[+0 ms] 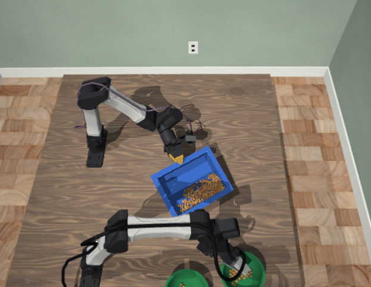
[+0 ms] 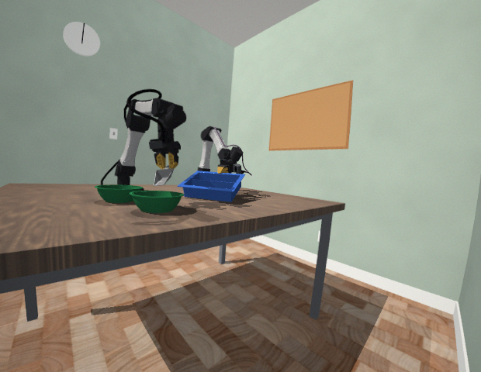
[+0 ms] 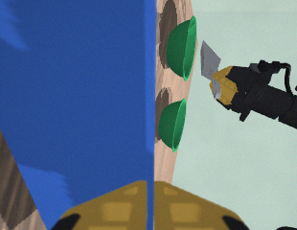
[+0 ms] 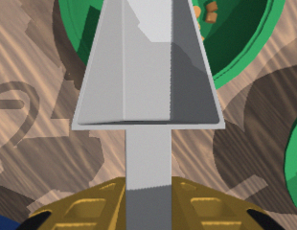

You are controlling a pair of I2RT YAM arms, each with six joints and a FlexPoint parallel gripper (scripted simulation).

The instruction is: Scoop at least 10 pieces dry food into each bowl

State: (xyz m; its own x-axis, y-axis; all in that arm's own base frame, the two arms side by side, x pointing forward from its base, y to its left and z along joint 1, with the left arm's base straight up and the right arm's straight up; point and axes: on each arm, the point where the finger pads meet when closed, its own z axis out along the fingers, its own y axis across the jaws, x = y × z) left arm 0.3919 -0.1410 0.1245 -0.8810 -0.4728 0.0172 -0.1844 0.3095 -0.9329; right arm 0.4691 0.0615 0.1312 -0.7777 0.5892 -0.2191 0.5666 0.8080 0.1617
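Now: the grey scoop 30 mm to the right of my right hand, 30 mm ahead of it and 20 mm below it. Round my right hand: blue box 290 mm to the left, 60 mm below, 60 mm behind.
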